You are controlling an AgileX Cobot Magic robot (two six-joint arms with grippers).
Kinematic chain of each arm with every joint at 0, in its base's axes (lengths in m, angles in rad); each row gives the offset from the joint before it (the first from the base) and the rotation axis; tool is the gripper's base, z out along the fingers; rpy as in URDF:
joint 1: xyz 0 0 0.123 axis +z
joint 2: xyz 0 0 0 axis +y
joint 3: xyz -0.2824 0 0.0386 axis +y
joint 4: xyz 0.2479 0 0.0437 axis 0.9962 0 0.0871
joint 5: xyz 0 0 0 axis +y
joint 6: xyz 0.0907 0 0.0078 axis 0.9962 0 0.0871
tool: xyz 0 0 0 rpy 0 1.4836 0
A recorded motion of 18 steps. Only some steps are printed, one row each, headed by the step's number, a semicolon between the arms.
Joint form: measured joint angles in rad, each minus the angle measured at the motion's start. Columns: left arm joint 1, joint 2, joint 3, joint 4, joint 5, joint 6; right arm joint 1, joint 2, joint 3, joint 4, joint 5, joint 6.
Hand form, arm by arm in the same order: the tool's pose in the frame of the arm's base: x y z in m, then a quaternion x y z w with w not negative. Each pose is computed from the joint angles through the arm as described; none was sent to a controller.
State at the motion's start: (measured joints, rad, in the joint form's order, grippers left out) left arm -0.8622 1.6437 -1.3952 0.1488 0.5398 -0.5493; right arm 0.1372 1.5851 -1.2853 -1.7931 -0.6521 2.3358
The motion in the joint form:
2: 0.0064 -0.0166 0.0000 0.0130 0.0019 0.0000; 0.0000 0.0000 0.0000 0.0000 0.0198 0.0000
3: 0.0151 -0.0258 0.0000 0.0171 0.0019 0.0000; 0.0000 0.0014 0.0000 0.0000 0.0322 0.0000
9: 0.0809 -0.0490 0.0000 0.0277 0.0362 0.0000; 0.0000 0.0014 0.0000 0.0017 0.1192 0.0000
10: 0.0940 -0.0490 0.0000 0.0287 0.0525 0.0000; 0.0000 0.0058 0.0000 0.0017 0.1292 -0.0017
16: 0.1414 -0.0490 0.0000 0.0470 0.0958 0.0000; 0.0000 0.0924 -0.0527 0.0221 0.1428 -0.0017
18: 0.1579 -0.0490 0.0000 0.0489 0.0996 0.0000; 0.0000 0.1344 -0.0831 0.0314 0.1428 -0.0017
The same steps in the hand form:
2: 0.2523 -0.2791 0.3312 0.18175 0.88347 -0.22425 0.36900; 0.3512 0.1014 0.3463 -0.02898 0.80495 0.40374 0.43383
3: 0.2536 -0.2753 0.3346 0.17839 0.88203 -0.22380 0.37432; 0.3523 0.1006 0.3458 -0.02507 0.80522 0.40020 0.43684
9: 0.2669 -0.2525 0.3409 0.15027 0.88929 -0.20362 0.38096; 0.3577 0.0948 0.3464 0.00127 0.80360 0.37589 0.46144
10: 0.2697 -0.2481 0.3398 0.14446 0.89367 -0.19597 0.37694; 0.3592 0.0943 0.3449 0.00423 0.80448 0.37234 0.46278
16: 0.2802 -0.2322 0.3371 0.12683 0.90462 -0.16798 0.37063; 0.3820 0.0965 0.3300 0.02035 0.80963 0.37306 0.45266
18: 0.2839 -0.2272 0.3369 0.11972 0.90627 -0.16313 0.37111; 0.3927 0.0981 0.3235 0.02534 0.81110 0.37535 0.44787

